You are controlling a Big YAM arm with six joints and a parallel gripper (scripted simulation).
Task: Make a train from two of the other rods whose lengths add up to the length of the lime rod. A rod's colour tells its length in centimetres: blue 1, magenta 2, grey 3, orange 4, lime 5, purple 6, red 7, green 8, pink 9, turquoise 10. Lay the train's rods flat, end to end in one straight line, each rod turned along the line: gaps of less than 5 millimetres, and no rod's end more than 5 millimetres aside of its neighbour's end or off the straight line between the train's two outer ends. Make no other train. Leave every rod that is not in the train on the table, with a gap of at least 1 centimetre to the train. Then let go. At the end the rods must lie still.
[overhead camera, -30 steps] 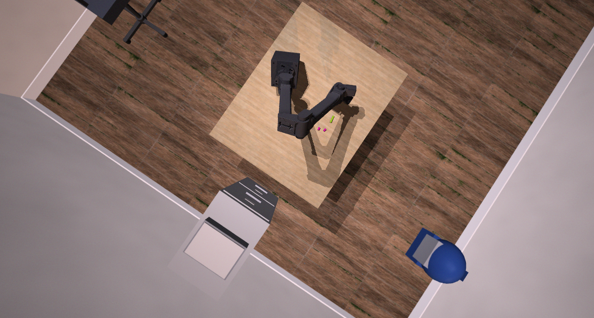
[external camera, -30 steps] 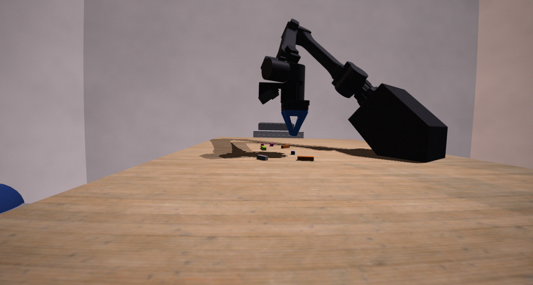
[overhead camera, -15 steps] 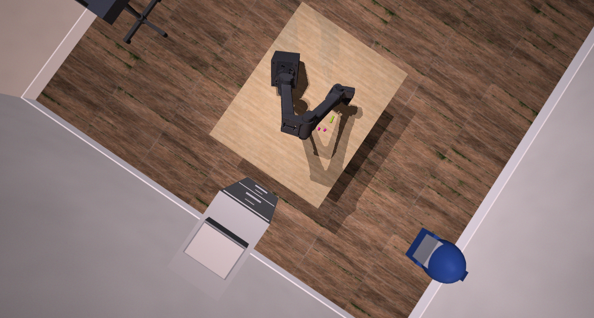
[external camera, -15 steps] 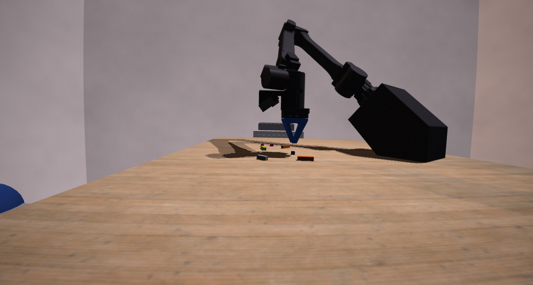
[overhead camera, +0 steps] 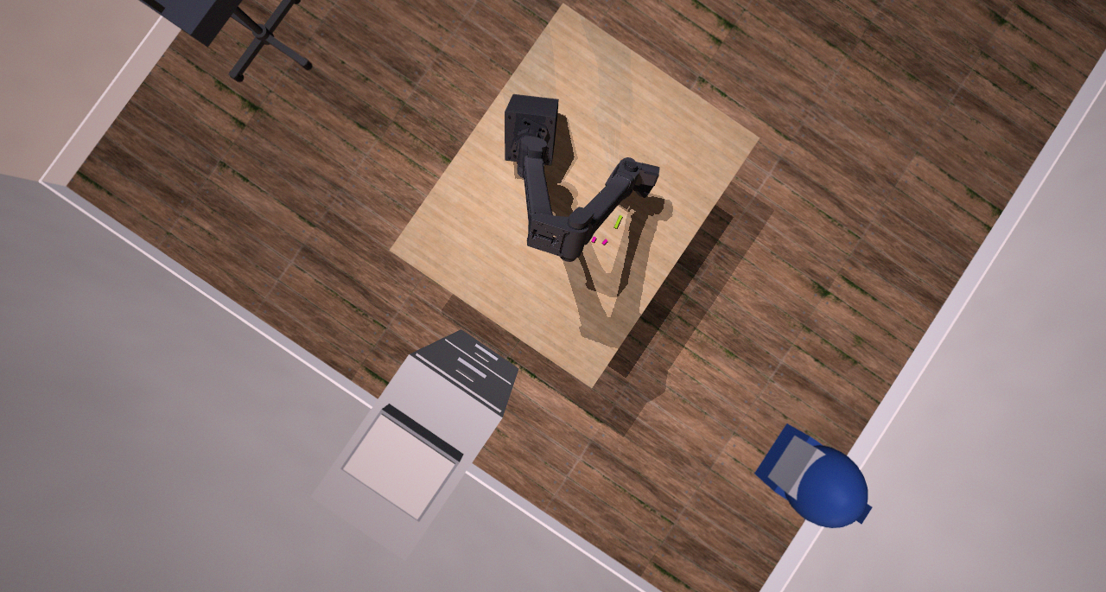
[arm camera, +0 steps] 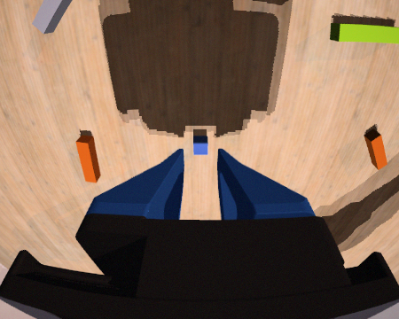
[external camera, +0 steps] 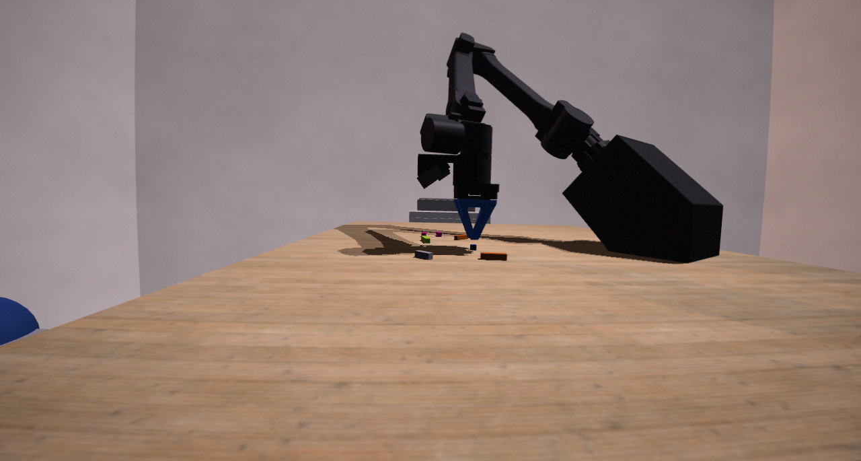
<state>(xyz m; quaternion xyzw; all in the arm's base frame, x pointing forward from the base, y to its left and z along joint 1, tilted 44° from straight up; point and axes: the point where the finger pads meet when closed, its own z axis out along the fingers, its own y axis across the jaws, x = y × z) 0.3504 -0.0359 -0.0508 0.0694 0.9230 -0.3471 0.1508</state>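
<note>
Right now the blue rod is 2 cm below my hand. From my hand the other things lie so: grey rod: 11 cm ahead, 6 cm to the left, 2 cm below; then lime rod: 6 cm ahead, 12 cm to the right, 2 cm below.
</note>
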